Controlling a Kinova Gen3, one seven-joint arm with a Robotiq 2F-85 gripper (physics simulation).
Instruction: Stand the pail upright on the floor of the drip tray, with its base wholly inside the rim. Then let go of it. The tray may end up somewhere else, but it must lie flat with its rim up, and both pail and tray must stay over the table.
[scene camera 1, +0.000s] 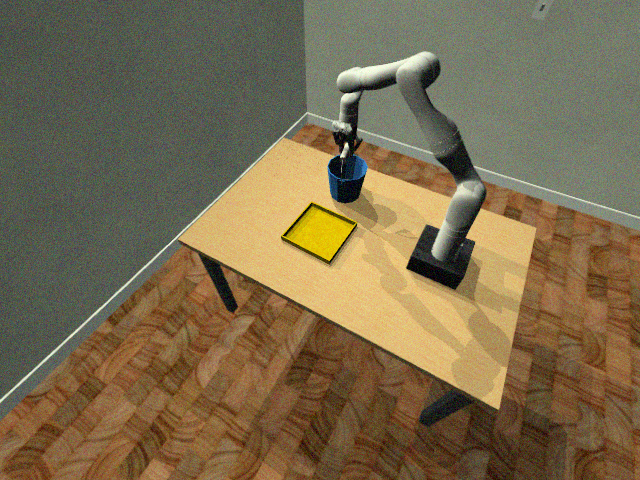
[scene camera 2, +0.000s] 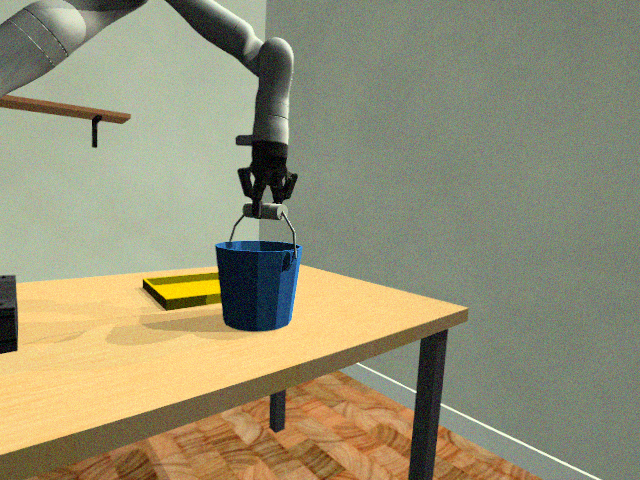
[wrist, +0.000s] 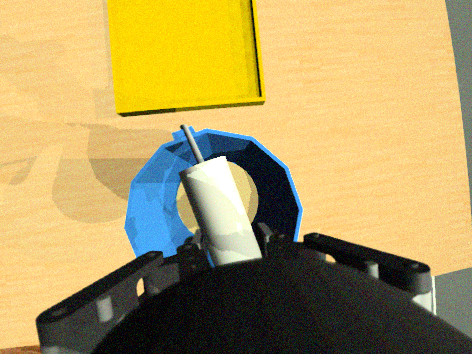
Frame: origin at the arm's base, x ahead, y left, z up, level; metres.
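Seen in the pictures: gripper, fingertip midpoint: (scene camera 1: 346, 155) (scene camera 2: 266, 219) (wrist: 231, 238); arm's base, link origin: (scene camera 1: 443, 253).
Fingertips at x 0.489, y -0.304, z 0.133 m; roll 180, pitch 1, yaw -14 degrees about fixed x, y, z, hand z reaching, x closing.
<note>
Pixels of each thing's top centre, then the offset from my fingertips to it. Level surfaces: height alone.
- white cylindrical grip, top centre: (wrist: 229, 244) (scene camera 2: 265, 203) (scene camera 1: 346, 149) dx +0.000, dy +0.007, dz +0.034 m
- yellow square drip tray, top centre: (wrist: 185, 32) (scene camera 2: 200, 283) (scene camera 1: 319, 228) dx +0.030, dy +0.289, dz -0.195 m
- wooden table, surface height: dz -0.222 m
The blue pail (scene camera 1: 345, 189) (scene camera 2: 256, 289) (wrist: 150, 205) stands upright on the table, beside the tray and apart from it. Its wire handle is raised, with a white cylindrical grip (scene camera 2: 272, 211) (wrist: 217, 202) at the top. My gripper (scene camera 1: 345, 149) (scene camera 2: 267, 207) (wrist: 231, 238) is above the pail, shut on the handle's grip, with a finger on each side of it. The yellow square drip tray (scene camera 1: 320, 232) (scene camera 2: 183, 289) (wrist: 185, 55) lies flat with its rim up. The pail hides part of it in the second scene view.
The black base block (scene camera 1: 439, 258) (scene camera 2: 7, 315) of the arm stands on the wooden table (scene camera 1: 413, 330) (scene camera 2: 155, 382) (wrist: 350, 100). The table's edge runs behind the pail in the first scene view. A wall shelf (scene camera 2: 62, 109) hangs in the background.
</note>
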